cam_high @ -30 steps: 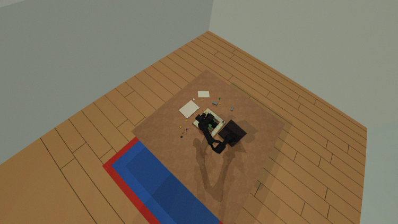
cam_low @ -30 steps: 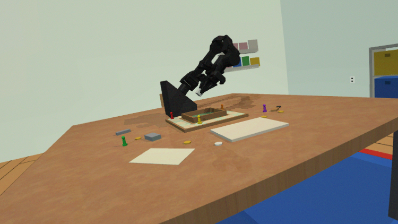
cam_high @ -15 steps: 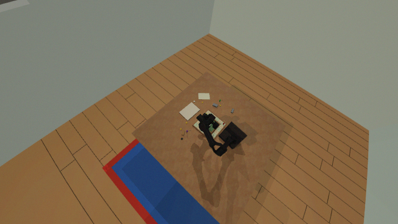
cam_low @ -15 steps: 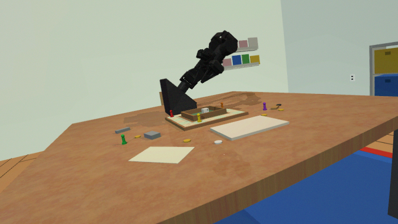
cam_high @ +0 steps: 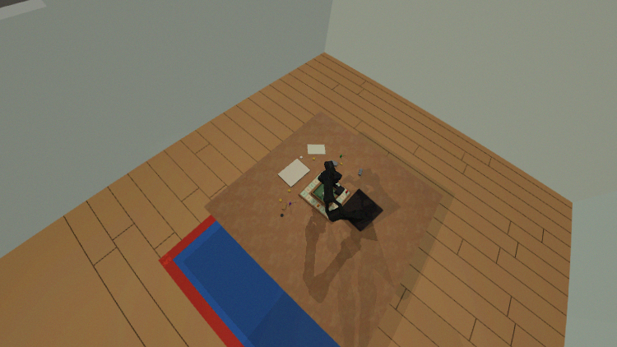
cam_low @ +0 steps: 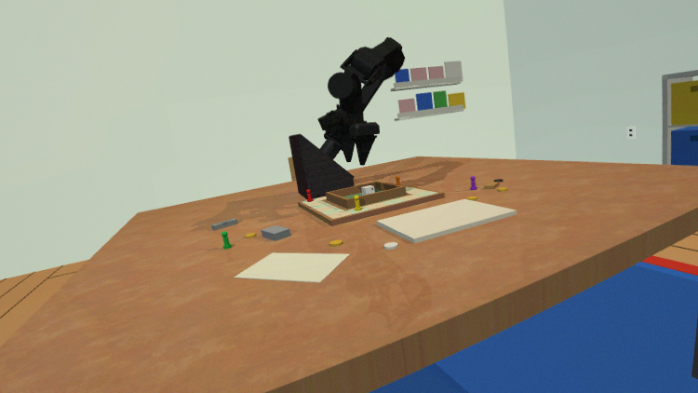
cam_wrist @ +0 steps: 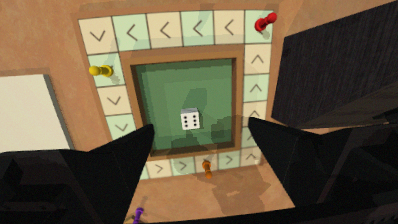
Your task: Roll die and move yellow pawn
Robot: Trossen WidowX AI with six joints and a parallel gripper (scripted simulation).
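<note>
My gripper tip is 12 cm short of the yellow pawn, 7 cm to the left of it and 7 cm above it. Also, from my gripper tip: green felt 1 cm ahead, 1 cm to the left, 10 cm below; then orange pawn 12 cm to the left, 7 cm below; then white die 1 cm ahead, 2 cm to the left, 8 cm below.
</note>
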